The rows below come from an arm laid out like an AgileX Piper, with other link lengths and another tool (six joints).
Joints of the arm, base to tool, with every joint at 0 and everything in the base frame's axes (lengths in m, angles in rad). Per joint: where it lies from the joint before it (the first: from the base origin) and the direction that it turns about. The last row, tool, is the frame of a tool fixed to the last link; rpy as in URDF.
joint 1: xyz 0 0 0.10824 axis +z
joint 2: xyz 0 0 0 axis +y
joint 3: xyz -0.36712 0 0.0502 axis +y
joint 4: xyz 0.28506 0 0.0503 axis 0.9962 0 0.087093
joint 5: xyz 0 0 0 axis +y
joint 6: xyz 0.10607 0 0.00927 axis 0.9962 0 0.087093
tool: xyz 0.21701 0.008 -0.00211 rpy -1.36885 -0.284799 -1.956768
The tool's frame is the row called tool.
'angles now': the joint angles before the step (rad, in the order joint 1, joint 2, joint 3, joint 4, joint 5, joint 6). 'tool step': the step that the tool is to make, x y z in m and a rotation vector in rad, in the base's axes. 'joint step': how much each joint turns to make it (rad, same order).
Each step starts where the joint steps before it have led.
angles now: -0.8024, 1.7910, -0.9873, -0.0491, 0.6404, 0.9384
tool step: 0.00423, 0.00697, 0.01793, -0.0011, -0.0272, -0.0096
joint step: 0.0072, -0.0456, 0.0000, 0.0251, 0.0259, 0.0001
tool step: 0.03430, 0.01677, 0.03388, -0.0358, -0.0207, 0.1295
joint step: 0.0837, -0.0357, -0.0736, 0.0018, 0.0690, -0.0498
